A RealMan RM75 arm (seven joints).
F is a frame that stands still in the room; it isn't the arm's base.
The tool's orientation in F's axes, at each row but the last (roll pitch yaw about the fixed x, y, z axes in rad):
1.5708, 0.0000, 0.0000
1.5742, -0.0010, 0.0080
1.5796, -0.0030, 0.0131
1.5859, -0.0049, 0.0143
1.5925, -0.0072, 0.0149
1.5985, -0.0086, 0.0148
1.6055, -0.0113, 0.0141
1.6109, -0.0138, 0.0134
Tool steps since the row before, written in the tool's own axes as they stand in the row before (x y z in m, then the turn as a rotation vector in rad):
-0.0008, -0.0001, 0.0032, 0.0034, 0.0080, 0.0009
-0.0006, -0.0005, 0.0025, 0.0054, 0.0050, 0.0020
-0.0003, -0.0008, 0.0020, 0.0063, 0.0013, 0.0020
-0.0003, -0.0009, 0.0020, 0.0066, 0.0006, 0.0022
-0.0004, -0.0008, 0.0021, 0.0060, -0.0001, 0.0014
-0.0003, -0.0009, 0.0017, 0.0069, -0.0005, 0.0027
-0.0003, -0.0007, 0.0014, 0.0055, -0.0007, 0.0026
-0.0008, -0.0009, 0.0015, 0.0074, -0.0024, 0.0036
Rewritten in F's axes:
-0.0008, -0.0032, -0.0001, 0.0034, -0.0009, 0.0080
-0.0006, -0.0025, -0.0005, 0.0054, -0.0020, 0.0050
-0.0003, -0.0020, -0.0008, 0.0063, -0.0019, 0.0013
-0.0003, -0.0020, -0.0009, 0.0066, -0.0021, 0.0006
-0.0004, -0.0021, -0.0008, 0.0060, -0.0013, -0.0001
-0.0003, -0.0017, -0.0009, 0.0069, -0.0026, -0.0005
-0.0003, -0.0014, -0.0008, 0.0055, -0.0025, -0.0007
-0.0008, -0.0015, -0.0010, 0.0075, -0.0034, -0.0024

